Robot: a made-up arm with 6 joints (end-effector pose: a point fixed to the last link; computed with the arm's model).
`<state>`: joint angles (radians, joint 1 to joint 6).
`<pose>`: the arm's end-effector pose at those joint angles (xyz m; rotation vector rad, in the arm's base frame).
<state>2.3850 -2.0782 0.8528 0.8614 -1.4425 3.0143</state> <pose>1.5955 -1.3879 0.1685 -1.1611 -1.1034 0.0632</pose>
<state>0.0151 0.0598 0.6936 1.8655 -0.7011 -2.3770</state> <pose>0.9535 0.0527 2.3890 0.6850 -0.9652 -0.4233</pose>
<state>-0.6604 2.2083 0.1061 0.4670 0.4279 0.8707</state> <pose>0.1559 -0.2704 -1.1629 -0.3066 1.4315 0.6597</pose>
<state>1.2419 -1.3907 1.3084 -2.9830 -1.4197 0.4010</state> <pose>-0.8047 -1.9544 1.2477 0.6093 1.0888 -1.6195</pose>
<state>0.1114 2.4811 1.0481 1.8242 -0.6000 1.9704</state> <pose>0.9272 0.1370 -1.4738 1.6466 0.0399 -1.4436</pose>
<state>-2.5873 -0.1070 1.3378 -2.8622 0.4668 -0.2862</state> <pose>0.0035 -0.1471 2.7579 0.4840 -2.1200 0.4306</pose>
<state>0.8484 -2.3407 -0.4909 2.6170 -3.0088 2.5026</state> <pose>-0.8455 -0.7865 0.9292 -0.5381 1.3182 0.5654</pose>
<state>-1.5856 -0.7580 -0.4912 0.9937 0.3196 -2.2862</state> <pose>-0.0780 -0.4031 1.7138 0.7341 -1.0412 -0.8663</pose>
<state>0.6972 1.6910 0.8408 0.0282 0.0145 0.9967</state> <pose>1.4941 1.0792 -0.4976 -1.2162 0.4023 1.0308</pose>
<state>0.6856 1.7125 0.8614 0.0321 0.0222 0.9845</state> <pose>1.5039 1.0597 -0.5204 -1.2036 0.4063 1.0156</pose>
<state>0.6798 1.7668 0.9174 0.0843 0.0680 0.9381</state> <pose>1.5075 1.0494 -0.5708 -1.1946 0.3602 0.9963</pose>
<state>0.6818 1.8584 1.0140 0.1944 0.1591 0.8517</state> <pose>1.4980 1.0490 -0.6508 -1.1830 0.2517 0.9846</pose>
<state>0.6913 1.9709 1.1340 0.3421 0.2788 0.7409</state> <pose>1.4698 1.0549 -0.7435 -1.1583 0.1007 1.0013</pose>
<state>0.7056 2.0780 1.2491 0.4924 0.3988 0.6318</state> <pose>1.4271 1.0630 -0.8257 -1.1209 -0.0519 1.0513</pose>
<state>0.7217 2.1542 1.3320 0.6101 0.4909 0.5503</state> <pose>1.3848 1.0746 -0.8795 -1.0858 -0.1688 1.1140</pose>
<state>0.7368 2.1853 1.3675 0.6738 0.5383 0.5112</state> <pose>1.3577 1.0924 -0.8981 -1.0692 -0.2341 1.1597</pose>
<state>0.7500 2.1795 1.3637 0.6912 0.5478 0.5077</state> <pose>1.3468 1.1157 -0.8901 -1.0723 -0.2586 1.1803</pose>
